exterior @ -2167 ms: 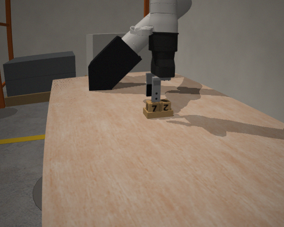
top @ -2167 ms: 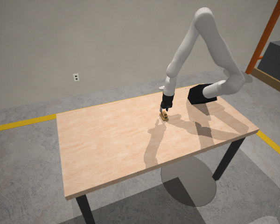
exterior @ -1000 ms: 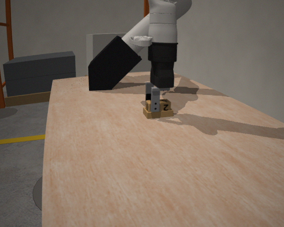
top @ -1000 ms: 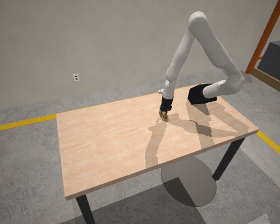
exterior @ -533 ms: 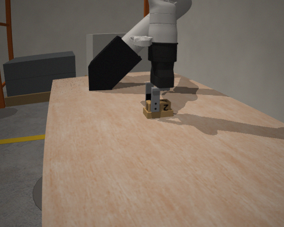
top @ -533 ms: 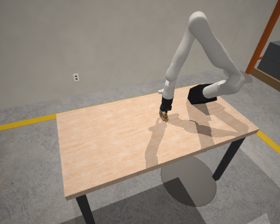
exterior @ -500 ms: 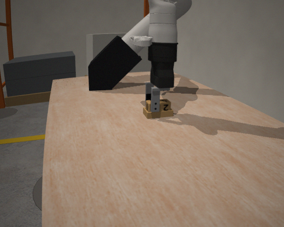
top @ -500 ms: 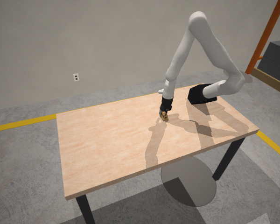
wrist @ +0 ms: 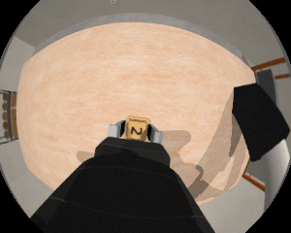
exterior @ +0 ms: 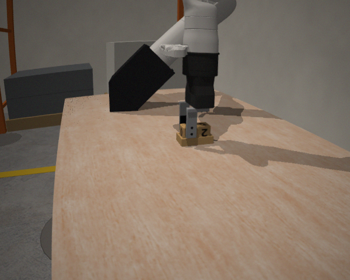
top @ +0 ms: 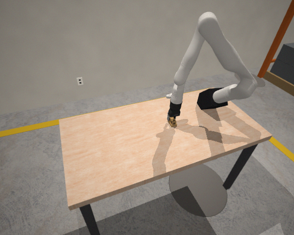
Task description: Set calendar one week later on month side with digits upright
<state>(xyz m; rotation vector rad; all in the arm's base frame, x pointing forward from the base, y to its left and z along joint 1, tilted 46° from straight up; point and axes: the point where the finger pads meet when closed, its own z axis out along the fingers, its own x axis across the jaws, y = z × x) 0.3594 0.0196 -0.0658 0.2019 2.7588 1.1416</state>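
The wooden tray is 20 mm to the left of my hand and 30 mm below it.
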